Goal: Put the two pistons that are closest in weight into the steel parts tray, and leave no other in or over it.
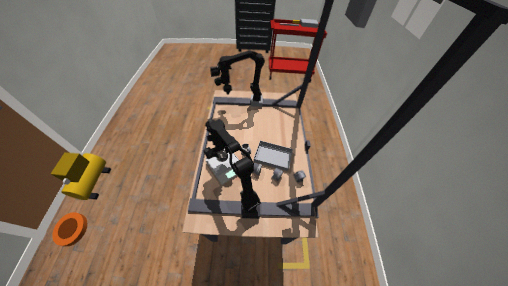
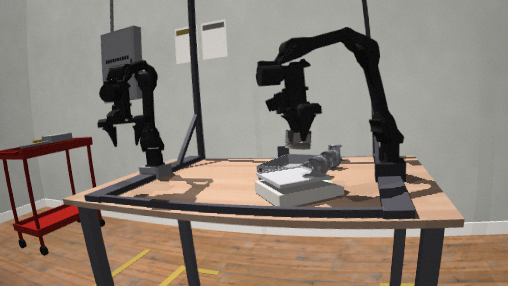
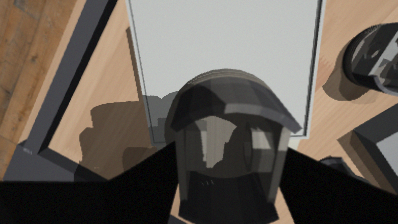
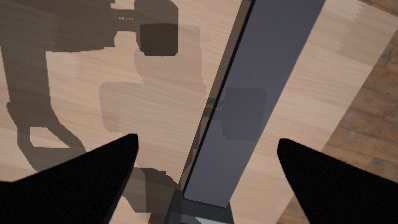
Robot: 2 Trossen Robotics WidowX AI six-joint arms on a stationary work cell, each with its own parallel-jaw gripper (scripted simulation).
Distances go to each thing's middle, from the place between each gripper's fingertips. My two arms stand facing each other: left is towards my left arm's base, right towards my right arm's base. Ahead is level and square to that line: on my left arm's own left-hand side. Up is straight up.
Labels:
Right now the scale plate (image 2: 286, 177) is 140 mm below my left hand, 30 mm to the right of it and 10 mm ahead of it. The rest, counted from my left hand: steel parts tray (image 1: 269, 154): 320 mm behind, 180 mm below, 110 mm to the right; then white scale (image 2: 296, 195): 160 mm below, 20 mm to the right.
Now: right hand 4 cm past the scale plate, 56 cm to the right of it and 14 cm above it. The rest, counted from my right hand: steel parts tray 37 cm behind, 48 cm to the left, 19 cm below; then white scale 5 cm behind, 57 cm to the left, 16 cm below.

